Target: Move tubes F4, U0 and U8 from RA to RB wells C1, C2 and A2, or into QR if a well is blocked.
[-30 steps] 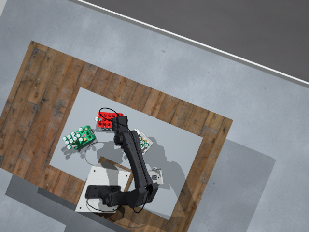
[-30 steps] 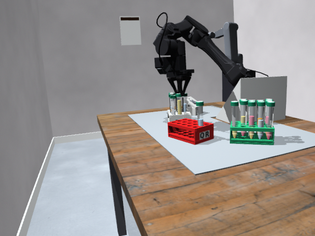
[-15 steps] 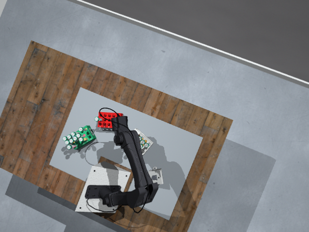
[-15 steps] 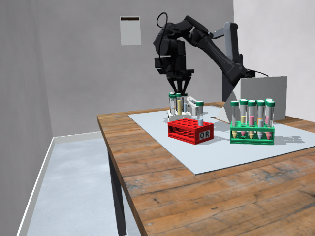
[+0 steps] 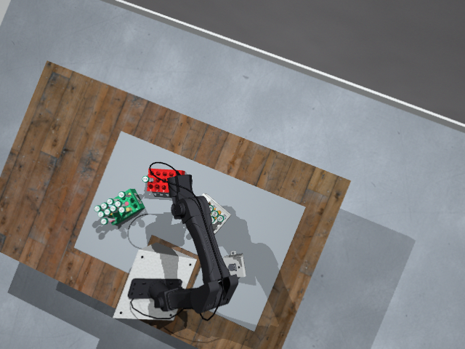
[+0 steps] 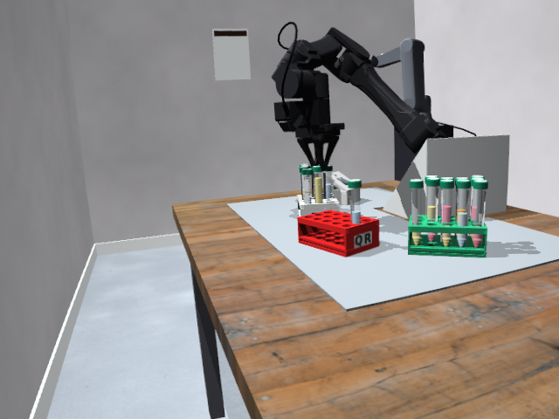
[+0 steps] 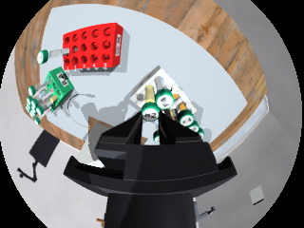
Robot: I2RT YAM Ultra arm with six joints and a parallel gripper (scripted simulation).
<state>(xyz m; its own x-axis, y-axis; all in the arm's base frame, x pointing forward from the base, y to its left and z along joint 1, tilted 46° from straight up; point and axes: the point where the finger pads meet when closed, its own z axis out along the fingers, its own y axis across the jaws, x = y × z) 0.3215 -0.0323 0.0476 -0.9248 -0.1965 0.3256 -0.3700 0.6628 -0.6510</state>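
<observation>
My gripper is now 1 cm short of the tube with yellow filling and 6 cm above it. Round my hand: red rack QR 5 cm ahead, 16 cm to the left, 10 cm below; then tube 4 cm ahead, 20 cm to the left, 6 cm below; then white rack RB 1 cm behind, 4 cm to the right, 10 cm below.
</observation>
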